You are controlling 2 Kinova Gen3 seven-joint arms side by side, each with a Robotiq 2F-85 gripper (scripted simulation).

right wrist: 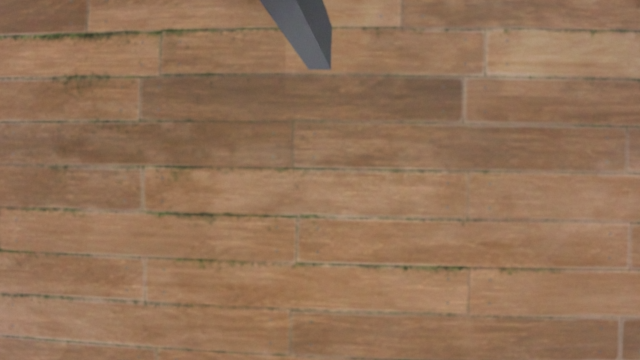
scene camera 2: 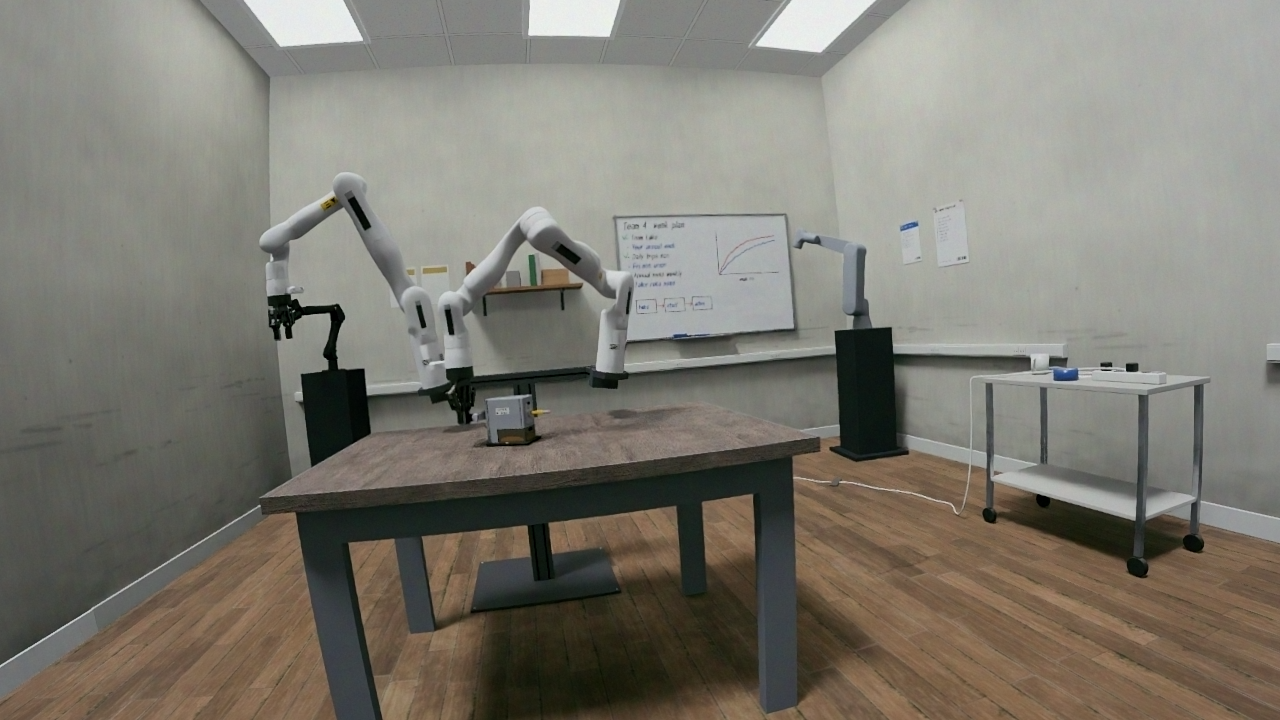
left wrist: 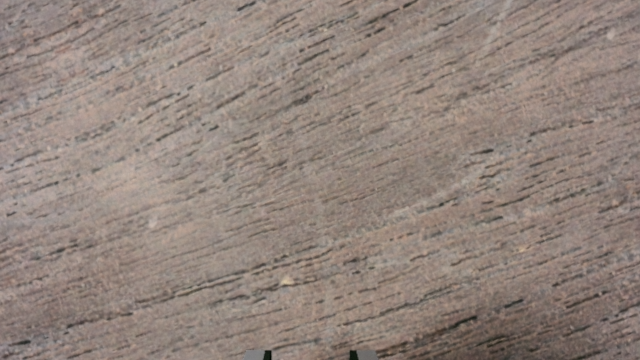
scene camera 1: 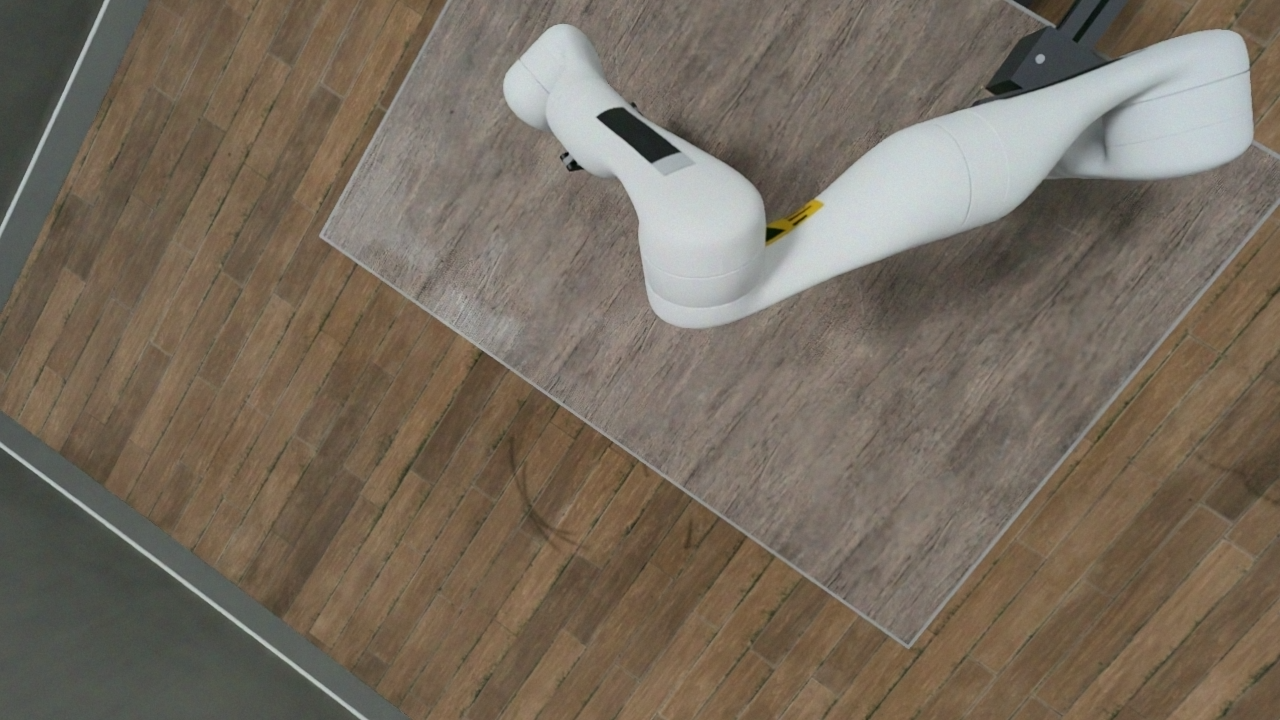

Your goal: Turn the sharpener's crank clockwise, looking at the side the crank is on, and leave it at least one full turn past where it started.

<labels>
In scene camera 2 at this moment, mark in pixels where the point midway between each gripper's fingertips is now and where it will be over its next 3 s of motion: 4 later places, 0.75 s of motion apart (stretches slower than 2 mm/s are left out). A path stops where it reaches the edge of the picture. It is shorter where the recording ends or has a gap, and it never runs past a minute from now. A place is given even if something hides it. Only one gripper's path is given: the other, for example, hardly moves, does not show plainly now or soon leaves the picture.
My left gripper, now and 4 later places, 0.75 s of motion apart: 464,424; 466,433; 470,438; 475,440; 479,437
</labels>
